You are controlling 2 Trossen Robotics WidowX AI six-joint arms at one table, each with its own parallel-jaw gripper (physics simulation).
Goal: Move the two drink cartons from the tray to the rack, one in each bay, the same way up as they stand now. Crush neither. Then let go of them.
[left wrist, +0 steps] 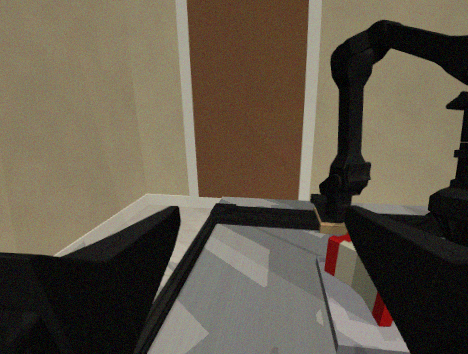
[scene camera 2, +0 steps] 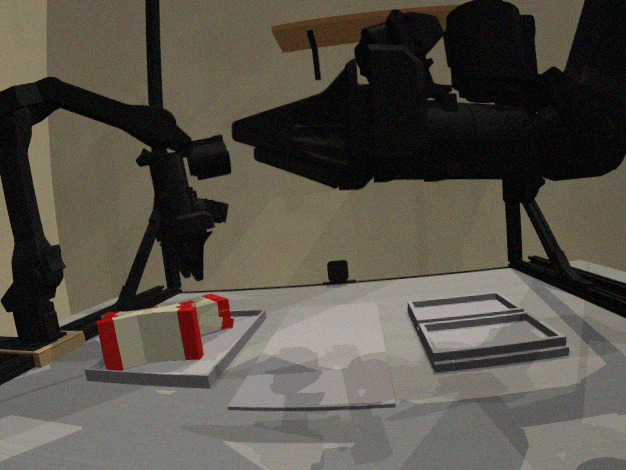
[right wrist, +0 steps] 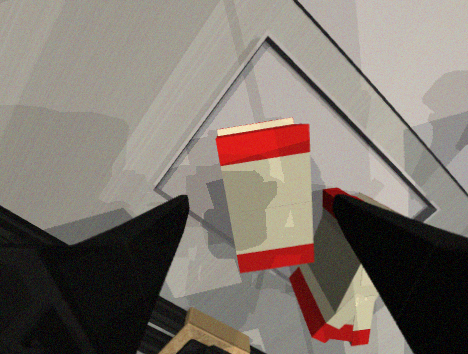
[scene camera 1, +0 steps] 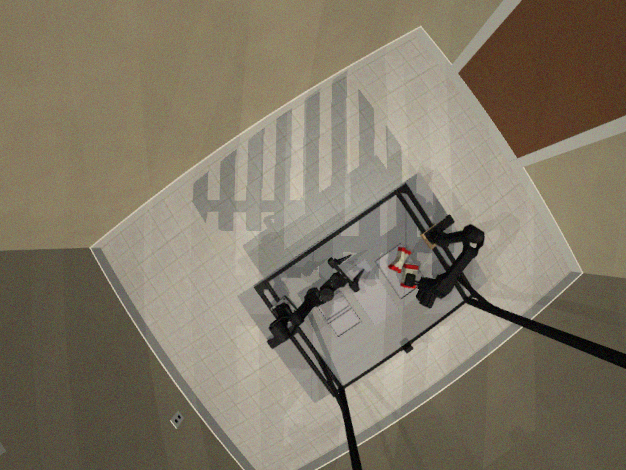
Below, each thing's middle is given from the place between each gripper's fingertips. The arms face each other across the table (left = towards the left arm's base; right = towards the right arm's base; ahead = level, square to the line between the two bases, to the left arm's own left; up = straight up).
Right now my right hand is 80 mm above the grey tray (scene camera 1: 394, 278), 60 mm short of it and 20 mm to the right of it. Also, from my right hand: pale mat (scene camera 2: 322, 358) 220 mm to the left, 90 mm below, 30 mm ahead.
Right now my left hand is 22 cm past the pale mat, 2 cm to the left of it and 23 cm above it. From my left hand the other things lie so: grey tray (19 cm behind, 22 cm to the right, 23 cm below).
